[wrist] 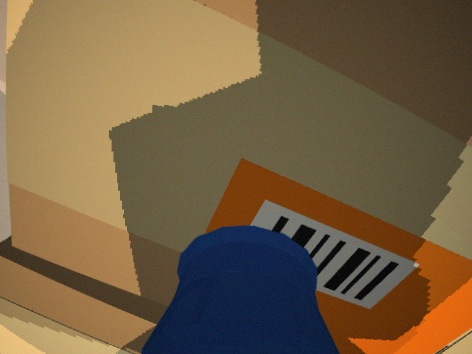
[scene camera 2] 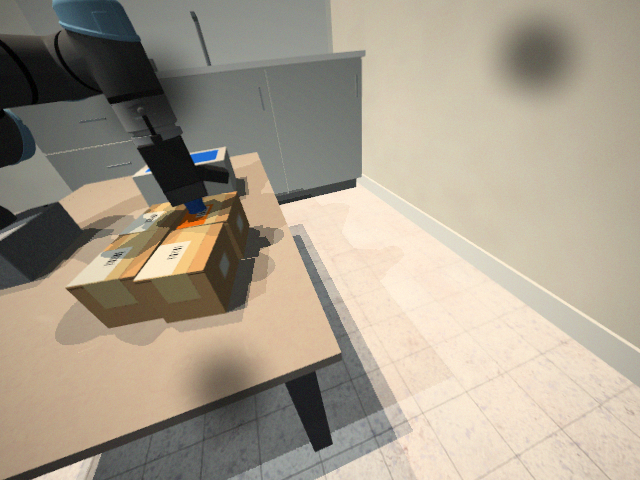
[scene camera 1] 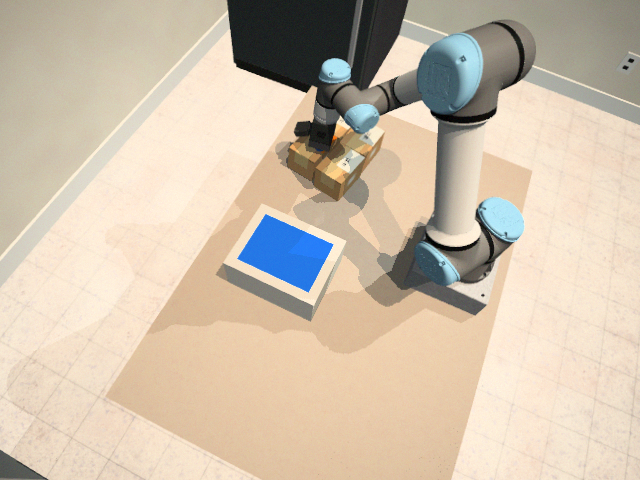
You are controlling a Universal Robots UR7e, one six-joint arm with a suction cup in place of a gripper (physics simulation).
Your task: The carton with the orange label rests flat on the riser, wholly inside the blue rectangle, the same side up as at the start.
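Frame: origin at the arm's base, x ahead, y left, z up, level; metres.
Seen in the pictures: hand, its tool point: (wrist: pixel 251 243) (scene camera 2: pixel 200 215).
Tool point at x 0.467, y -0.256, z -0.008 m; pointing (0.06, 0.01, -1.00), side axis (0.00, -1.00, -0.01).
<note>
Offsets run from my tool point to a thing's top centre. Level surfaces: height alone.
The carton with the orange label {0.023 m ahead, 0.010 m right, 0.016 m up} (scene camera 1: pixel 303 161) (scene camera 2: pixel 231 205) (wrist: pixel 65 125) stands label up in a group of cartons. My suction gripper (scene camera 1: pixel 318 149) (scene camera 2: pixel 196 208) (wrist: pixel 247 245) is pressed onto its top at the orange label {0.006 m back, 0.025 m right, 0.014 m up} (scene camera 2: pixel 187 222) (wrist: pixel 235 192) and holds it. A narrow gap or step shows between it and its neighbours; whether its underside is off the table cannot be told. The white riser {0.002 m back, 0.383 m left, 0.038 m up} (scene camera 1: pixel 268 292) (scene camera 2: pixel 146 187) bears the blue rectangle {0.002 m back, 0.383 m left, 0.038 m up} (scene camera 1: pixel 284 253) (scene camera 2: pixel 207 156) on top, and stands apart from the cartons.
Cartons with white labels {0.074 m back, 0.038 m left, 0.011 m up} (scene camera 1: pixel 338 173) {0.118 m back, 0.084 m right, 0.011 m up} (scene camera 1: pixel 369 147) {0.030 m back, 0.130 m right, 0.011 m up} (scene camera 2: pixel 183 294) (scene camera 2: pixel 116 299) stand close beside the held one. The table {0.082 m down} (scene camera 1: pixel 289 392) (scene camera 2: pixel 155 372) carries the arm's base (scene camera 1: pixel 449 291) to the right of the riser in scene camera 1. A dark cabinet (scene camera 1: pixel 289 41) stands behind the cartons.
</note>
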